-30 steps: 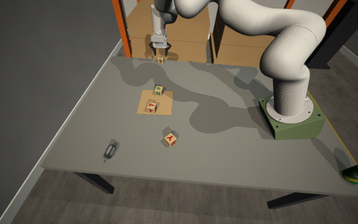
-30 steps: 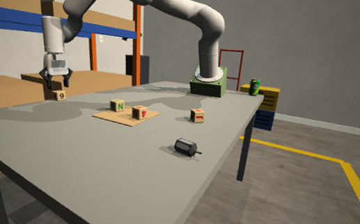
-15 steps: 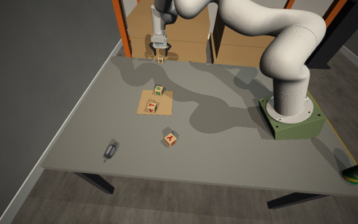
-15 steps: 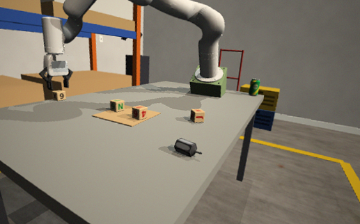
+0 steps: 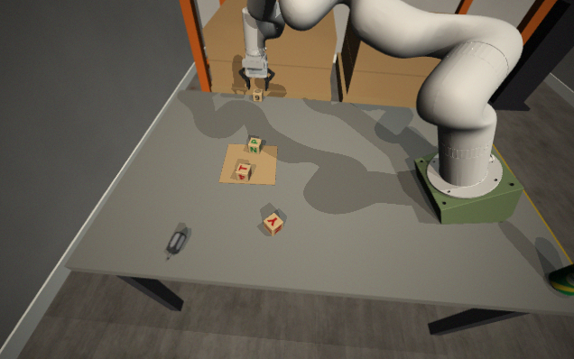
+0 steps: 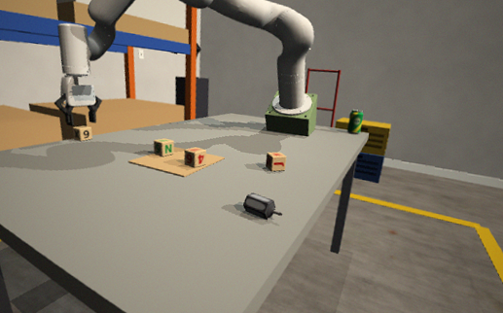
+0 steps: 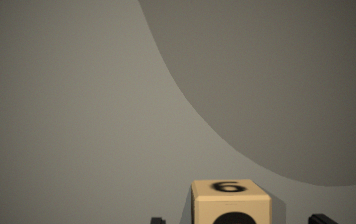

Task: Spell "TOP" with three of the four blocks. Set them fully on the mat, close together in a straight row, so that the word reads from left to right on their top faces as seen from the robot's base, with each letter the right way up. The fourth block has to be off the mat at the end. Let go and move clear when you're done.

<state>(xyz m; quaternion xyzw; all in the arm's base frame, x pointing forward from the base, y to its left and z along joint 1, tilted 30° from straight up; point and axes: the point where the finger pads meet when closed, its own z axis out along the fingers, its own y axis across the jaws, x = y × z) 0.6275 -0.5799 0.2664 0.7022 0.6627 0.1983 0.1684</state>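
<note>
Right now my hand is 43 cm to the right of the tan mat and 7 cm above it. The rest, counted from my hand: dark motor (18 cm ahead, 78 cm to the left, 5 cm below); P block (2 cm behind, 36 cm to the left, 4 cm below); green can (92 cm behind, 87 cm to the left, 1 cm below).
</note>
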